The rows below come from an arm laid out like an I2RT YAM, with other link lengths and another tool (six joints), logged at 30 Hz.
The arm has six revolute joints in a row. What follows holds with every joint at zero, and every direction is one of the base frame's. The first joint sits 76.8 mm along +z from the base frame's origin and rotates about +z. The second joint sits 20.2 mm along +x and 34.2 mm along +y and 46 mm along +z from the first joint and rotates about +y. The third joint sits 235 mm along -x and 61.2 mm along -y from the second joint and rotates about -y. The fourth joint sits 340.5 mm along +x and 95.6 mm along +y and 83.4 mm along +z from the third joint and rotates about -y. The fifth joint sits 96.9 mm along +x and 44.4 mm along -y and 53.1 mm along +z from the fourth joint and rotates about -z. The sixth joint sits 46.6 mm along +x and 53.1 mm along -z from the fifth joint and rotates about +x. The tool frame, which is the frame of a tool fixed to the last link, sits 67 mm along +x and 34 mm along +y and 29 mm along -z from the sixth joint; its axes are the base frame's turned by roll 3.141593, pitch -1.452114 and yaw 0 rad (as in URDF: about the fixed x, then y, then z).
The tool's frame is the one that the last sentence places.
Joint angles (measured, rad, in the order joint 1, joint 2, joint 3, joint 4, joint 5, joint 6), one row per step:
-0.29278, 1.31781, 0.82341, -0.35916, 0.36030, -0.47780
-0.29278, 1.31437, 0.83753, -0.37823, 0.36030, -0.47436
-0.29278, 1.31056, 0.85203, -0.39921, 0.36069, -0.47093
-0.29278, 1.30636, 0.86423, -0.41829, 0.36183, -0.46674
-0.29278, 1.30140, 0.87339, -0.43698, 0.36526, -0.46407
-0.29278, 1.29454, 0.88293, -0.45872, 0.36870, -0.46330
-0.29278, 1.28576, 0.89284, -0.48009, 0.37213, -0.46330
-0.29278, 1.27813, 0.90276, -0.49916, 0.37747, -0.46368
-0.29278, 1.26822, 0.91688, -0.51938, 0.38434, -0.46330
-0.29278, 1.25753, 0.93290, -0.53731, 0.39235, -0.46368
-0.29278, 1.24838, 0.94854, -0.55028, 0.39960, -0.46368
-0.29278, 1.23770, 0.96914, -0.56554, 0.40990, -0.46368
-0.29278, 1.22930, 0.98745, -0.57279, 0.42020, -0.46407
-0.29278, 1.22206, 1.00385, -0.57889, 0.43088, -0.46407
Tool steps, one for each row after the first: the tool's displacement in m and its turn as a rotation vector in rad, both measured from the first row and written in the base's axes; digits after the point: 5 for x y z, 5 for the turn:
0.00053, -0.00002, 0.00561, 0.00211, -0.00033, -0.00243
0.00070, 0.00002, 0.01136, 0.00426, 0.00055, -0.00511
0.00055, 0.00010, 0.01646, 0.00623, 0.00121, -0.00882
-0.00050, 0.00012, 0.02060, 0.00632, 0.00494, -0.01296
-0.00209, 0.00023, 0.02533, 0.00569, 0.01040, -0.01575
-0.00362, 0.00029, 0.03101, 0.00393, 0.01371, -0.01798
-0.00496, 0.00005, 0.03654, 0.00027, 0.01650, -0.02117
-0.00574, -0.00050, 0.04474, -0.00563, 0.01411, -0.02590
-0.00600, -0.00137, 0.05438, -0.01406, 0.00757, -0.03090
-0.00563, -0.00233, 0.06377, -0.02255, -0.00226, -0.03575
-0.00516, -0.00367, 0.07587, -0.03430, -0.01552, -0.04274
-0.00399, -0.00523, 0.08696, -0.04705, -0.03191, -0.04965
-0.00317, -0.00671, 0.09691, -0.05924, -0.04661, -0.05719

